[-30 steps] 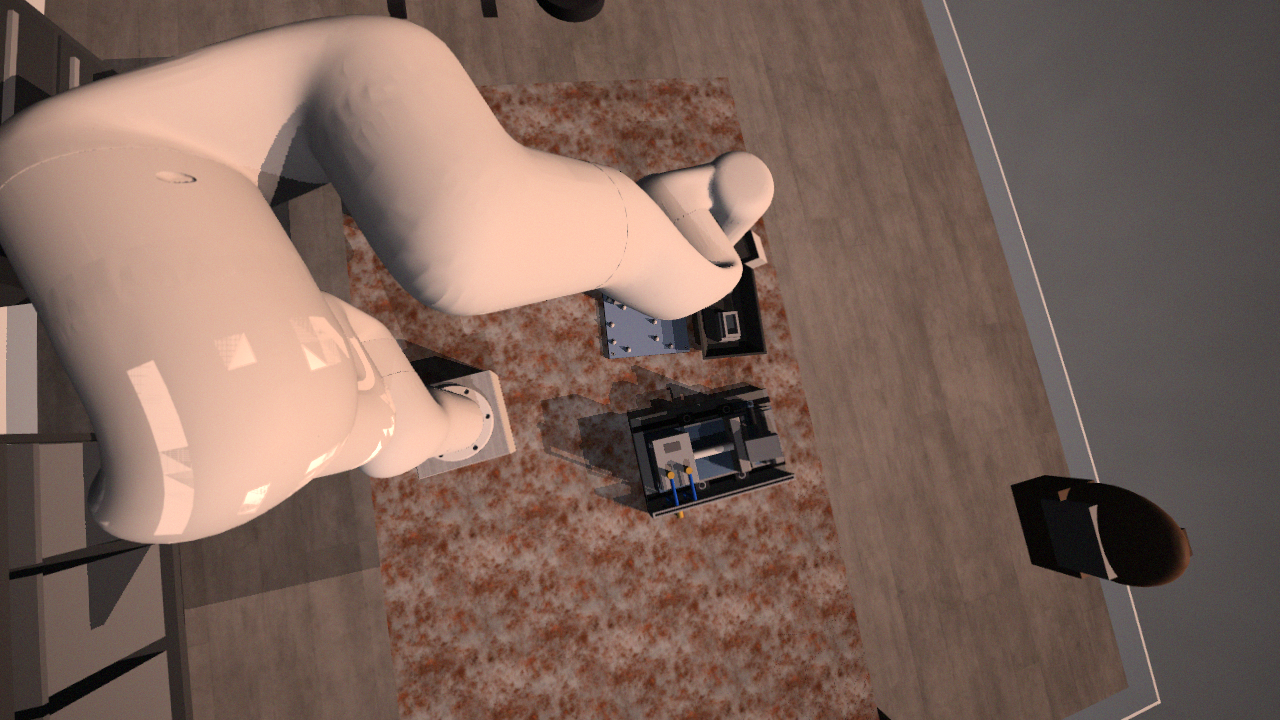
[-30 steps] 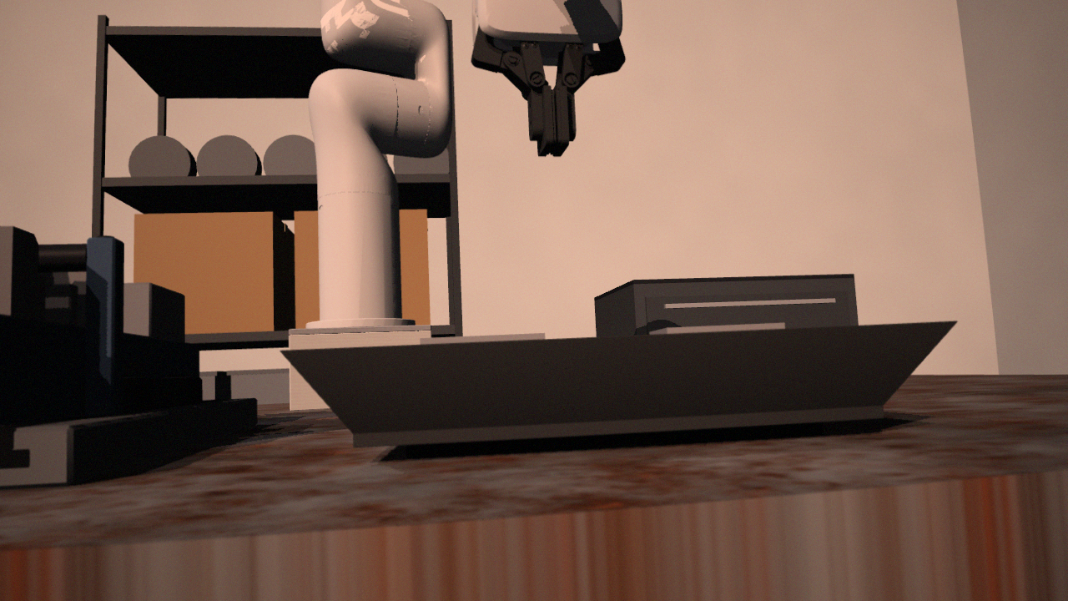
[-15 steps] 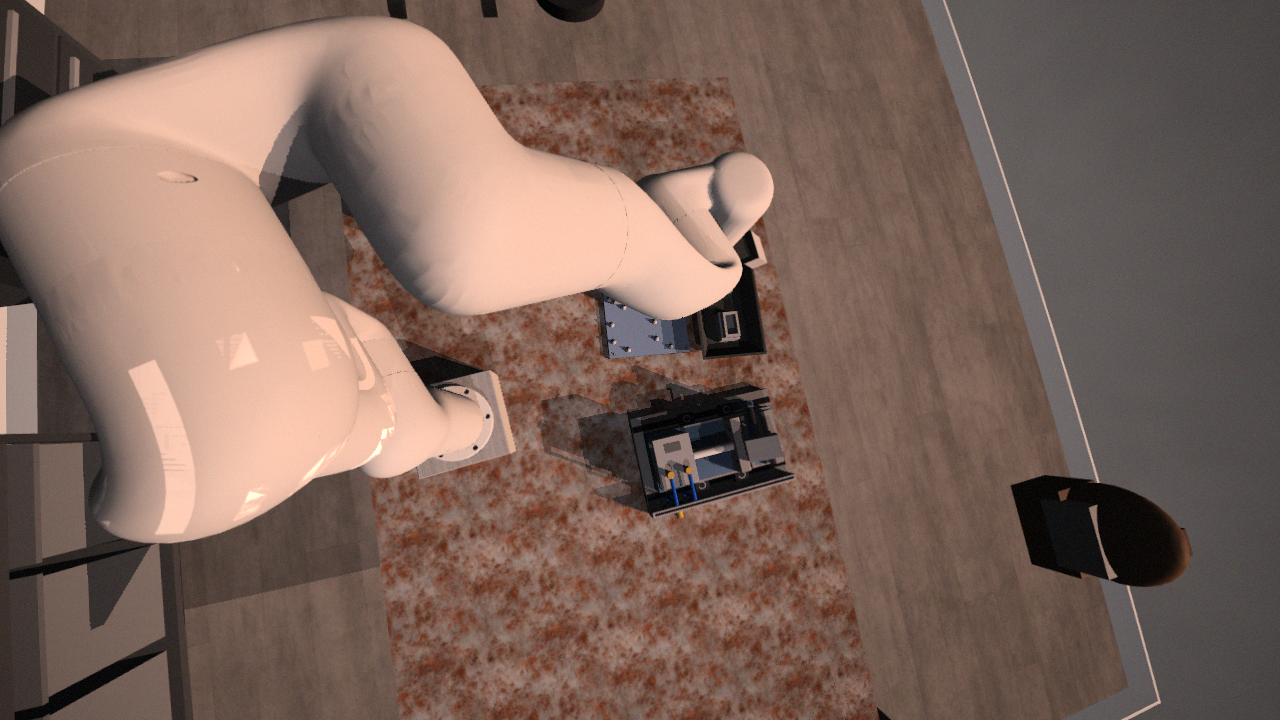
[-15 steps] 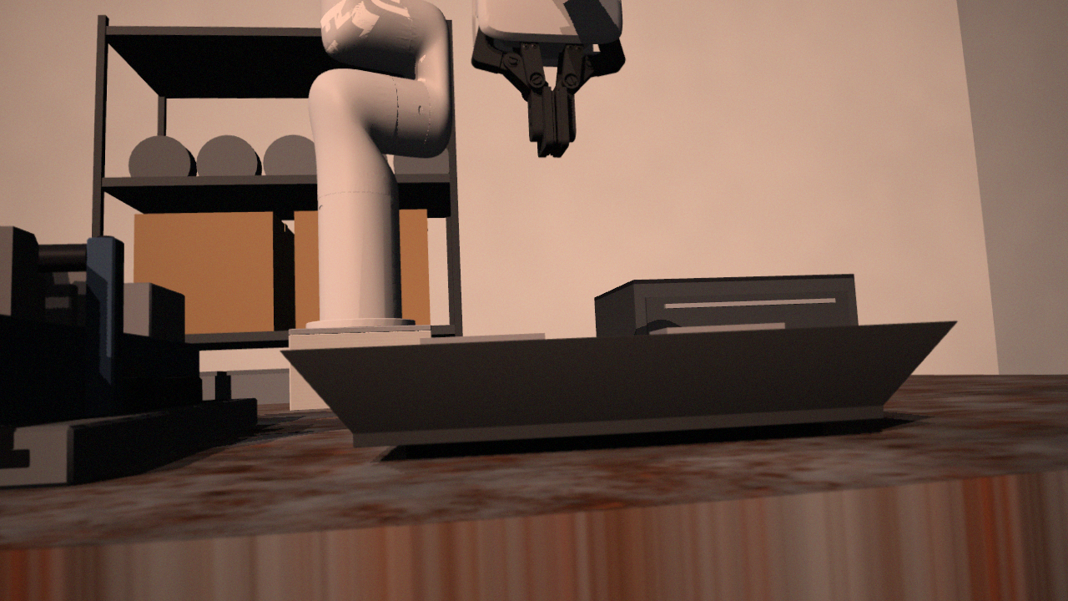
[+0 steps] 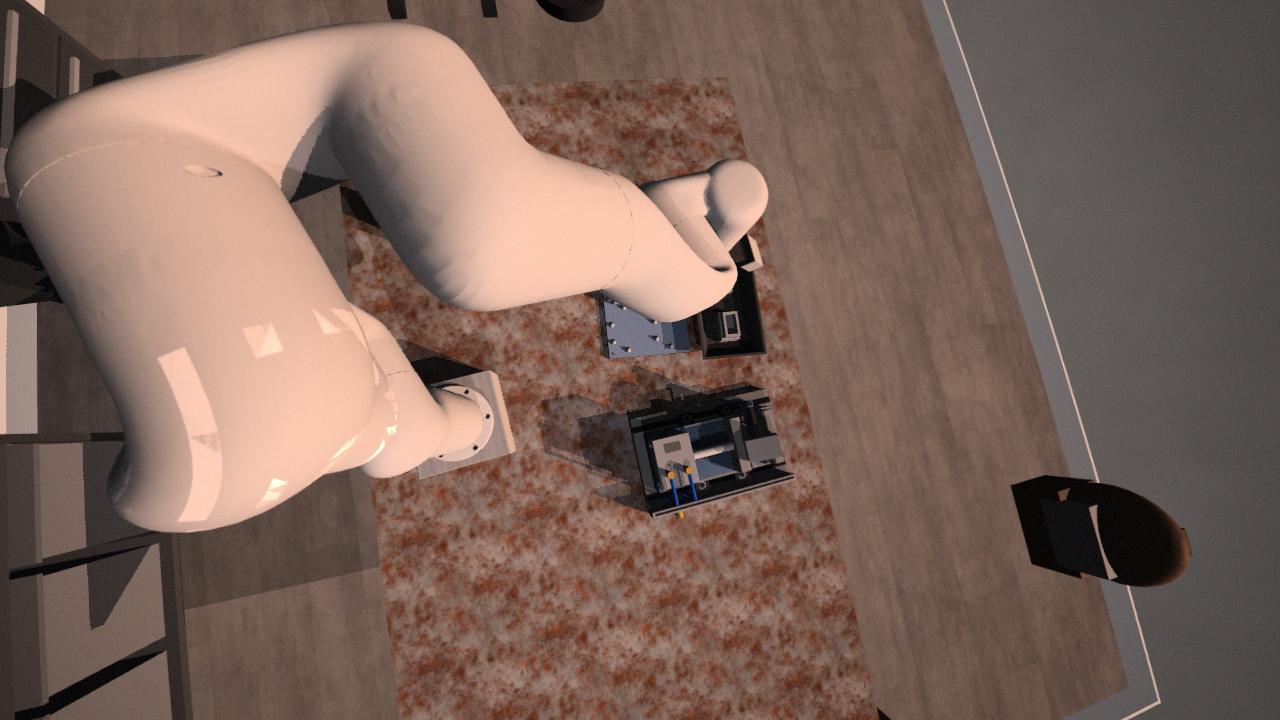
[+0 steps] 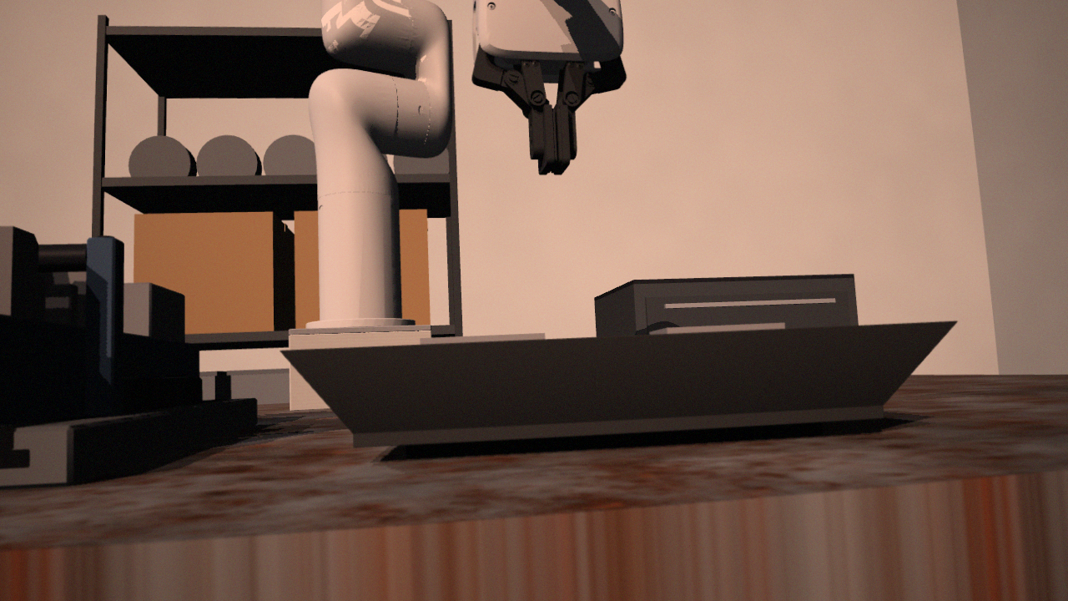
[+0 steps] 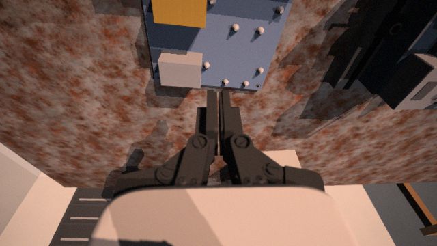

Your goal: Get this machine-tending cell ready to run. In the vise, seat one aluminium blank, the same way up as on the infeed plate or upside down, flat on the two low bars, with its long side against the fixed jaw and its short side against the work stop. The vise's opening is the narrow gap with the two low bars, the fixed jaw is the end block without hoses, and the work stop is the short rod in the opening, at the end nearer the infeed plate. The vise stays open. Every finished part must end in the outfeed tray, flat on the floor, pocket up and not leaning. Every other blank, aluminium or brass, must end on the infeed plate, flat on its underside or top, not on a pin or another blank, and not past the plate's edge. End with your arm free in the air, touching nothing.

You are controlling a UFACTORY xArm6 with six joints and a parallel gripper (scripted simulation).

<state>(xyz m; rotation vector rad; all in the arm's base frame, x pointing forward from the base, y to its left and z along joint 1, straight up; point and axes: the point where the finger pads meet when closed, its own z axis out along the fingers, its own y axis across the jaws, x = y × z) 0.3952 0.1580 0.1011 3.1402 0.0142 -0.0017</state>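
Right now the brass blank is 160 mm below my hand, 40 mm to the left of it and 40 mm ahead of it. Round my hand: vise piston rod 300 mm to the right, 110 mm below, 40 mm ahead; then vise body 300 mm to the right, 150 mm below, 60 mm ahead.
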